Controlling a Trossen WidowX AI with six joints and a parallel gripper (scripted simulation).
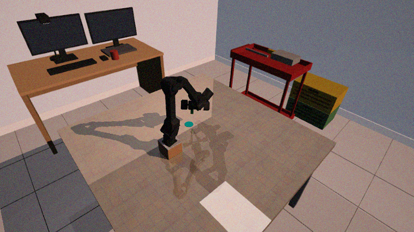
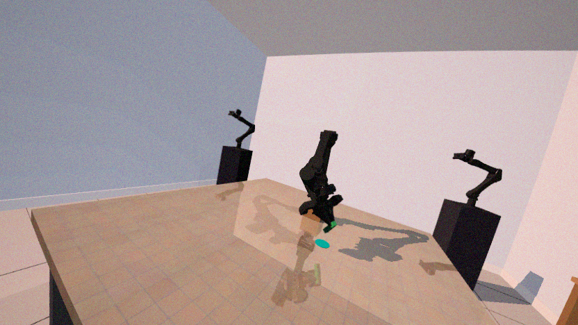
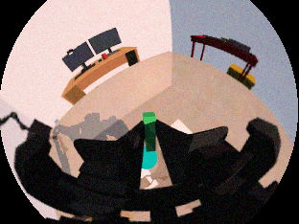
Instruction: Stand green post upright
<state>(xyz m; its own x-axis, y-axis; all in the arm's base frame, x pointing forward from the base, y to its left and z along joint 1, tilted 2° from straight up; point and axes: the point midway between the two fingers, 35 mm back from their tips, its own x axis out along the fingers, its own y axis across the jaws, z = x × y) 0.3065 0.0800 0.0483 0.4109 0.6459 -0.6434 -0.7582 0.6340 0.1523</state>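
Now: the cyan circle 60 mm behind my gripper tip, 20 mm to the right of it and 110 mm below it. From my gripper tip the other things lie so: green post 10 mm behind, 10 mm to the right, 20 mm below.
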